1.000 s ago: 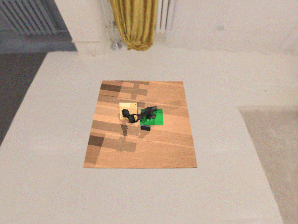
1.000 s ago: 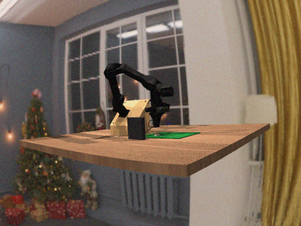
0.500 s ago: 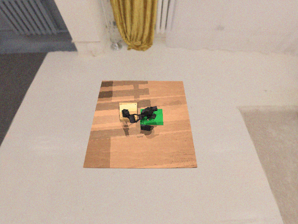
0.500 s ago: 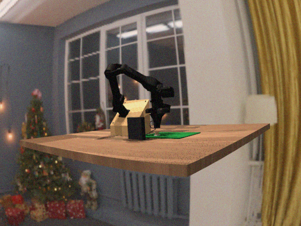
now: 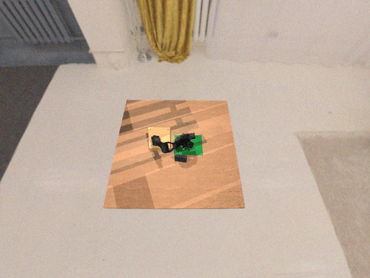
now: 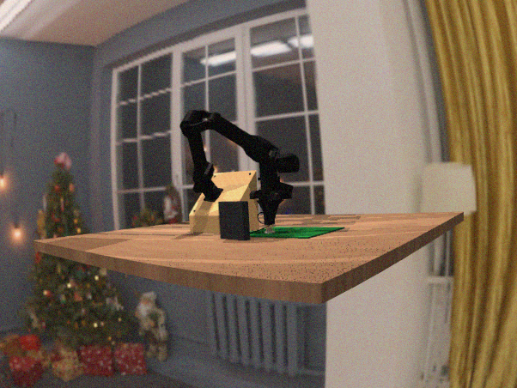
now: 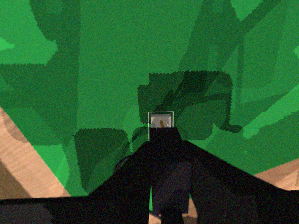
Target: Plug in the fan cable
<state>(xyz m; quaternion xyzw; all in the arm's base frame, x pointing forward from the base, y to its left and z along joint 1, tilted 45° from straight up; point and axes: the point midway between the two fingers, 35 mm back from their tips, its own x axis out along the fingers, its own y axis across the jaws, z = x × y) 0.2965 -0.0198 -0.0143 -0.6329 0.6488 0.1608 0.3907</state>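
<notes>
The fan plug is 10 mm to the right of my gripper tip and 10 mm above it. From my gripper tip the other things lie so: board: 40 mm ahead, 40 mm to the left, 60 mm below; black fan: 20 mm behind, 140 mm to the right, 20 mm above; fan header: 10 mm to the right, 40 mm below.
</notes>
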